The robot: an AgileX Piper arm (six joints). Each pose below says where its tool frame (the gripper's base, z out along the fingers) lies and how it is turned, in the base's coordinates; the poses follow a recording.
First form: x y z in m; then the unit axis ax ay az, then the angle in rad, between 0 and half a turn.
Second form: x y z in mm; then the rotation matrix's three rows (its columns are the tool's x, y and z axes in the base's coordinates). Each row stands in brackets. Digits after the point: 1 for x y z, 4 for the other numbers.
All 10 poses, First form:
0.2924 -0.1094 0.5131 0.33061 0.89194 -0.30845 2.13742
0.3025 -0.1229 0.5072 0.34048 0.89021 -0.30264 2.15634
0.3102 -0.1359 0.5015 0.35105 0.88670 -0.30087 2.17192
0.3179 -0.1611 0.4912 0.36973 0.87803 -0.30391 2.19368
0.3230 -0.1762 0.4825 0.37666 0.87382 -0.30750 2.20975
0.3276 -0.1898 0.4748 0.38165 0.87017 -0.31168 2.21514
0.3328 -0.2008 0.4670 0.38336 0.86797 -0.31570 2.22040
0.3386 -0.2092 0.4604 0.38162 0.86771 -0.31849 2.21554
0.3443 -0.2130 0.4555 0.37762 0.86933 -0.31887 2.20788
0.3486 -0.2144 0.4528 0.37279 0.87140 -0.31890 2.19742
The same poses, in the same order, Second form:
[292.4 -109.4 513.1], [[-0.3688 0.7134 0.5958], [0.1929 0.6858 -0.7017], [-0.9093 -0.1439 -0.3906]]
[302.5 -122.9 507.2], [[-0.3727 0.7228 0.5819], [0.2184 0.6778 -0.7021], [-0.9019 -0.1345 -0.4104]]
[310.2 -135.9 501.5], [[-0.3726 0.7355 0.5659], [0.2392 0.6653 -0.7072], [-0.8966 -0.1282 -0.4238]]
[317.9 -161.1 491.2], [[-0.3669 0.7609 0.5352], [0.2672 0.6373 -0.7228], [-0.8911 -0.1222 -0.4371]]
[323.0 -176.2 482.5], [[-0.3699 0.7723 0.5165], [0.2786 0.6226 -0.7313], [-0.8863 -0.1266 -0.4454]]
[327.6 -189.8 474.8], [[-0.3675 0.7808 0.5053], [0.2824 0.6114 -0.7393], [-0.8861 -0.1290 -0.4452]]
[332.8 -200.8 467.0], [[-0.3690 0.7854 0.4970], [0.2826 0.6042 -0.7450], [-0.8854 -0.1345 -0.4449]]
[338.6 -209.2 460.4], [[-0.3678 0.7847 0.4989], [0.2756 0.6044 -0.7475], [-0.8881 -0.1374 -0.4386]]
[344.3 -213.0 455.5], [[-0.3674 0.7799 0.5068], [0.2672 0.6104 -0.7456], [-0.8908 -0.1386 -0.4327]]
[348.6 -214.4 452.8], [[-0.3659 0.7737 0.5172], [0.2570 0.6182 -0.7428], [-0.8944 -0.1389 -0.4251]]

